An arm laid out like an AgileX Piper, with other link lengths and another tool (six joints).
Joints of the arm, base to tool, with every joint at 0 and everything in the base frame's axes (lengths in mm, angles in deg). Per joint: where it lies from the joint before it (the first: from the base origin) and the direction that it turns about. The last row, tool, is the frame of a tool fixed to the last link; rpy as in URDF.
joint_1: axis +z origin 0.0 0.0 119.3
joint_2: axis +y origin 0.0 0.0 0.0
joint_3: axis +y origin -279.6 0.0 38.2
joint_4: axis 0.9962 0 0.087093 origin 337.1 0.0 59.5
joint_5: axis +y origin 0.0 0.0 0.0
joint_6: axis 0.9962 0 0.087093 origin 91.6 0.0 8.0
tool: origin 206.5 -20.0 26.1 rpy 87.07 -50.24 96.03
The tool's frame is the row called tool.
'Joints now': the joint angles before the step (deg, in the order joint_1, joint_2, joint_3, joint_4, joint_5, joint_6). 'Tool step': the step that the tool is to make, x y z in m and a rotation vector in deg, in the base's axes. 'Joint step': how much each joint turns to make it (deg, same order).
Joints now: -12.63, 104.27, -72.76, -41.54, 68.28, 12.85
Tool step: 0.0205, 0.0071, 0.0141, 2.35, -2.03, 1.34
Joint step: 0.00, 0.00, -4.05, 3.30, 0.48, -3.72
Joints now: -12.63, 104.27, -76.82, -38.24, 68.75, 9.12
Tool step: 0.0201, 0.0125, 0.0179, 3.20, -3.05, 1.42
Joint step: 0.00, -0.94, -3.71, 4.43, 0.37, -3.78
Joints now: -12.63, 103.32, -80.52, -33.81, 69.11, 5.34
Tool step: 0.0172, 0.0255, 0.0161, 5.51, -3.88, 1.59
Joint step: 0.00, -2.07, -2.63, 7.03, 0.21, -4.08
